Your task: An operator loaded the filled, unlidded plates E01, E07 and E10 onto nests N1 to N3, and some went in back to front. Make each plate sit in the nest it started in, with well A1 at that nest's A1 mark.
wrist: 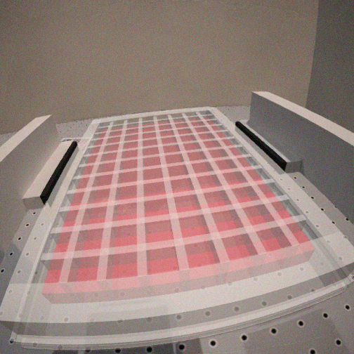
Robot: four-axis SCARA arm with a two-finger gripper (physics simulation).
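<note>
A clear, unlidded plate [162, 200] with a grid of square wells holding red liquid fills the middle of the wrist view, its long sides running away from the camera. My gripper [155, 118] is shut on this plate, with a black-padded finger along each long side. The plate is held level above the perforated deck, whose holes show through its clear rim. No plate label or A1 mark can be read, so I cannot tell which plate it is or which way round it is. The nests N1 to N3 cannot be made out.
The grey perforated deck [295, 336] shows below and on both sides of the plate. A faint pinkish, pale-edged shape [83, 143] shows beyond the left finger, too small to identify. A beige wall [160, 50] and a dark grey wall [337, 60] stand behind.
</note>
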